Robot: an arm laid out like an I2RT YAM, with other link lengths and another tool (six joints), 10 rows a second.
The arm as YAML. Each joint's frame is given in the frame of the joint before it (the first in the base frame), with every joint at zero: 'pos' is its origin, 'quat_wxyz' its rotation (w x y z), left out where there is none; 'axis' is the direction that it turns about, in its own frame. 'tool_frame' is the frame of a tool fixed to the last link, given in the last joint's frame.
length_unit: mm
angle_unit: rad
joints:
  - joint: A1
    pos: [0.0, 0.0, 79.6]
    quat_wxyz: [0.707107, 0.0, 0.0, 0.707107]
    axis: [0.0, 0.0, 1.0]
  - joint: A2
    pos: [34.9, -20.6, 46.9]
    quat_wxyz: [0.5, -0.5, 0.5, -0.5]
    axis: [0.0, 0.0, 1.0]
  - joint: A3
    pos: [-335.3, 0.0, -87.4]
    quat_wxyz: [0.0, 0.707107, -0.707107, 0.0]
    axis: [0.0, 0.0, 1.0]
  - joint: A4
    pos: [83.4, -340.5, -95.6]
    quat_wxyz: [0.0, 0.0, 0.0, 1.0]
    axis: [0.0, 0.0, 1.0]
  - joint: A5
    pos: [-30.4, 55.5, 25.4]
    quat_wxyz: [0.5, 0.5, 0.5, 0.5]
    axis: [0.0, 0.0, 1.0]
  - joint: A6
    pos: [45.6, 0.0, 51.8]
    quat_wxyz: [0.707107, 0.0, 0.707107, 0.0]
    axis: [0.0, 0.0, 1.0]
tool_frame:
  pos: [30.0, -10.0, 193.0]
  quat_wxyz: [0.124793, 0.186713, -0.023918, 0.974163]
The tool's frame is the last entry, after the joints.
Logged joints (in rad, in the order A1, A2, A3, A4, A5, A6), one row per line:
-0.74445 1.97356 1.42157 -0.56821 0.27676 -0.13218
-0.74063 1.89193 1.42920 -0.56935 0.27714 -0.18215
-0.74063 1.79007 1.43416 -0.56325 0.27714 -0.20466
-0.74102 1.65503 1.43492 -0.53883 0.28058 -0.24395
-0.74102 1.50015 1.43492 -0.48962 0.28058 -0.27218
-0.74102 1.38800 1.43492 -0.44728 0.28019 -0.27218
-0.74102 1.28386 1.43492 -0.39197 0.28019 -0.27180
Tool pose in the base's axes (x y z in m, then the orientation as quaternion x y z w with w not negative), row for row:
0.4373 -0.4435 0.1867 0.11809 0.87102 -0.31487 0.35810
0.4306 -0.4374 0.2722 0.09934 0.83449 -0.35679 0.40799
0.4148 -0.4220 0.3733 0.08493 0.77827 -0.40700 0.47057
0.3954 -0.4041 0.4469 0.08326 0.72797 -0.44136 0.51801
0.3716 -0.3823 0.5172 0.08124 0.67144 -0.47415 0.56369
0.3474 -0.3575 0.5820 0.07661 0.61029 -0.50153 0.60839
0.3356 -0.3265 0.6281 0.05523 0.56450 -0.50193 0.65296
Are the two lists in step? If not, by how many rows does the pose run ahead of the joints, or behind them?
The pose runs 2 rows ahead of the joints: the pose in row i belongs to the joints in row i + 2.
